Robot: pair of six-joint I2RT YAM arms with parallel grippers.
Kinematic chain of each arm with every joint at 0, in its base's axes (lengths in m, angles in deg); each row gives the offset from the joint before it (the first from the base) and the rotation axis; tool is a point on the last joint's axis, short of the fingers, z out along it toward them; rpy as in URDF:
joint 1: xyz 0 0 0.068 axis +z
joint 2: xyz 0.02 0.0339 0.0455 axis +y
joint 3: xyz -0.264 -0.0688 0 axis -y
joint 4: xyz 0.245 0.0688 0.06 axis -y
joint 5: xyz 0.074 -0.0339 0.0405 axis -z
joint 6: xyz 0.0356 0 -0.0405 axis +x
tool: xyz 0 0 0 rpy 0 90 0
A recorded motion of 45 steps. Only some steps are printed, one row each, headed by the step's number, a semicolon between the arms.
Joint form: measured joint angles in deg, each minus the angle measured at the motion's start. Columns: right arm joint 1, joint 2, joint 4, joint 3, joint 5, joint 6; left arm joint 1, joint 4, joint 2, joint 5, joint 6, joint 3.
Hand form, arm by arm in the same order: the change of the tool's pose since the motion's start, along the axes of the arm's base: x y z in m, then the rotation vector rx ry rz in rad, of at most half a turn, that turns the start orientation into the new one. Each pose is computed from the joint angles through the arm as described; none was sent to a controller.
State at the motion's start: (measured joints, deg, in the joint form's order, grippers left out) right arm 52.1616 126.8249 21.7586 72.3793 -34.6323 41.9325; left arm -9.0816 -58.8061 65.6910 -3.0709 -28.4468 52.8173
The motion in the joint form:
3: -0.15 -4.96 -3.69 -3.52 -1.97 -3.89; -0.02 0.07 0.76 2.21 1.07 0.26
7: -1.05 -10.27 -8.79 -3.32 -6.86 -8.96; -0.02 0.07 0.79 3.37 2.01 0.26
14: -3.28 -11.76 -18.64 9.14 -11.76 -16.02; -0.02 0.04 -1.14 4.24 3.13 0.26
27: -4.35 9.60 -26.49 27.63 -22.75 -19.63; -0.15 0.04 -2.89 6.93 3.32 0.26
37: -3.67 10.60 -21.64 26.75 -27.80 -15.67; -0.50 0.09 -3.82 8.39 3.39 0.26
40: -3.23 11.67 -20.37 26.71 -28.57 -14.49; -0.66 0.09 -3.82 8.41 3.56 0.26
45: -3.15 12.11 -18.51 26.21 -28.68 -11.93; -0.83 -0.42 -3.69 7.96 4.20 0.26
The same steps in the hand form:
3: -0.0107 -0.0140 0.0148 -0.0162 -0.0213 0.0566; 0.0022 -0.0018 -0.0011 -0.0292 0.0129 -0.0301
7: -0.0120 -0.0228 0.0479 0.0279 -0.0686 0.1493; 0.0022 -0.0025 -0.0012 -0.0430 0.0159 -0.0520
14: 0.0152 -0.0138 0.1127 0.1230 -0.1981 0.2284; -0.0027 -0.0023 0.0048 -0.0553 -0.0157 -0.0761
27: 0.0591 0.0283 0.0324 0.1073 -0.0321 0.3814; -0.0075 -0.0037 0.0102 -0.1017 -0.0403 -0.0983
37: 0.0536 0.0337 0.0268 0.1700 0.0279 0.4343; -0.0103 -0.0053 0.0130 -0.1270 -0.0539 -0.1153
40: 0.0510 0.0371 0.0192 0.1734 0.0509 0.4449; -0.0104 -0.0058 0.0130 -0.1264 -0.0539 -0.1210
45: 0.0507 0.0378 0.0152 0.1733 0.0796 0.4329; -0.0110 -0.0060 0.0123 -0.1142 -0.0444 -0.1311

